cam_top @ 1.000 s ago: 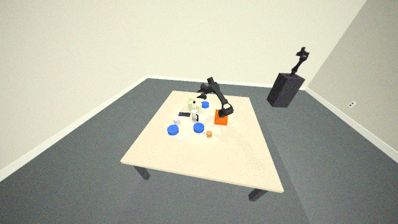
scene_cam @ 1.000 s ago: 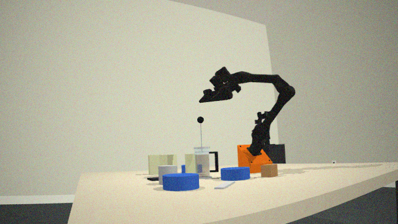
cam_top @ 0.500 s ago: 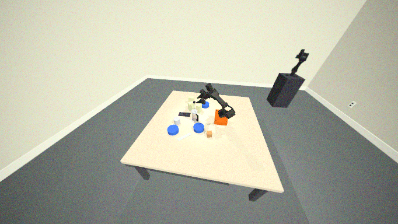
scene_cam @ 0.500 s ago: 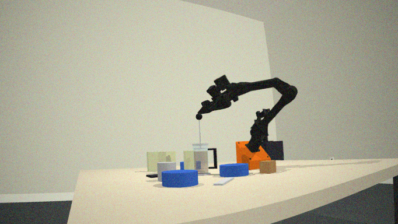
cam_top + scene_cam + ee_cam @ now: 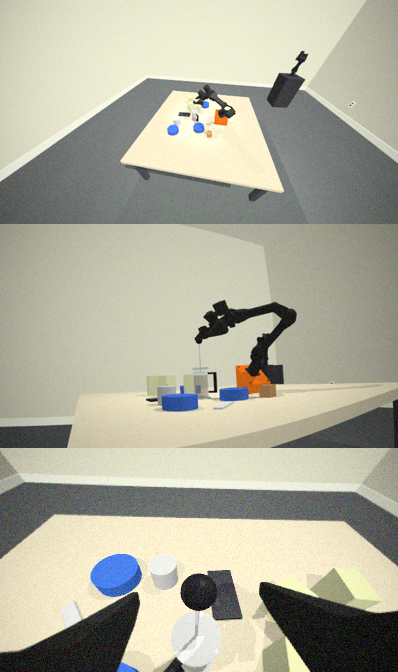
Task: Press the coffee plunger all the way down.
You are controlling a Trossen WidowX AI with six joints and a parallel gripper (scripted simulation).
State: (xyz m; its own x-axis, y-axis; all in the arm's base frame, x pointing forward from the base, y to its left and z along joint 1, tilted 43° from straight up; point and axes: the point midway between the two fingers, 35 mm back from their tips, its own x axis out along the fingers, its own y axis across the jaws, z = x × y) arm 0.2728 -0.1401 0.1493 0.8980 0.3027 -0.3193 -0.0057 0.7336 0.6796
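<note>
The glass coffee press is 14 cm below my gripper tip and 1 cm to the left of it. Round my gripper tip: brown cube: 25 cm below, 23 cm to the left, 17 cm behind; then dark flat slab: 27 cm below, 15 cm ahead, 9 cm to the right; then grey cylinder: 24 cm below, 21 cm ahead, 7 cm to the left.
</note>
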